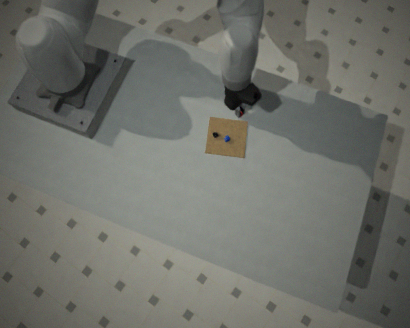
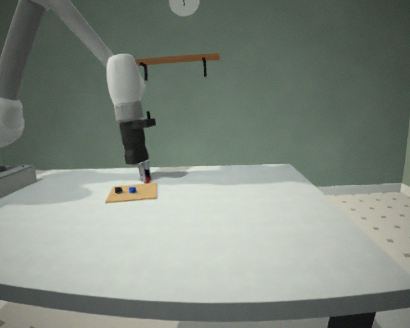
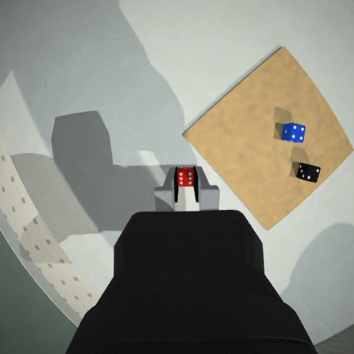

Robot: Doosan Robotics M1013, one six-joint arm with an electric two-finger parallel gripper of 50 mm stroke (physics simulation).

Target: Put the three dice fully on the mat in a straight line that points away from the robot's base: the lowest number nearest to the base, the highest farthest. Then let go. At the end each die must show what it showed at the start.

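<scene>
My gripper is shut on the red die, whose upper face shows six pips. The die is at or very near the table surface, just outside the mat. The tan mat bears two dice. The black die is nearer the base; its top number is hard to read. The blue die stands farther out, a small gap away, with four pips up.
The robot's base plate stands at the left of the pale table. Shadows of the arm fall across the table. A wooden rail with dark brackets is on the green wall behind.
</scene>
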